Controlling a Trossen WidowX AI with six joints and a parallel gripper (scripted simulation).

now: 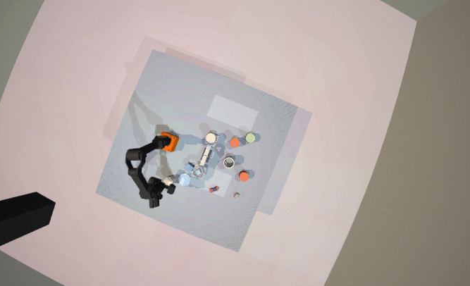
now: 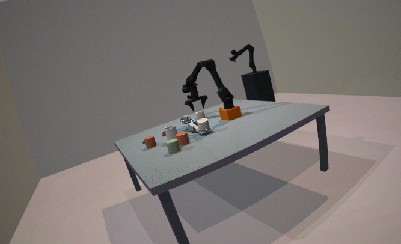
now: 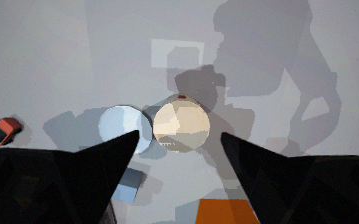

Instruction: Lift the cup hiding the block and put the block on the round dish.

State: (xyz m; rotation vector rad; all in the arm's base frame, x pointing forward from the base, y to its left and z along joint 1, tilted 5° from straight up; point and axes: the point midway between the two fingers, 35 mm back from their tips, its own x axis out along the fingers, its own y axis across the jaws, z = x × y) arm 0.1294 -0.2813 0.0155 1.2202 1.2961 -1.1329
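Right now my gripper tip is 20 mm to the left of the cup and 50 mm above it. From my gripper tip the other things lie so: green block (190 mm ahead, 170 mm to the left); blue block (100 mm ahead, 160 mm to the left, 60 mm below); round pale dish (100 mm ahead, 40 mm to the left, 80 mm below).
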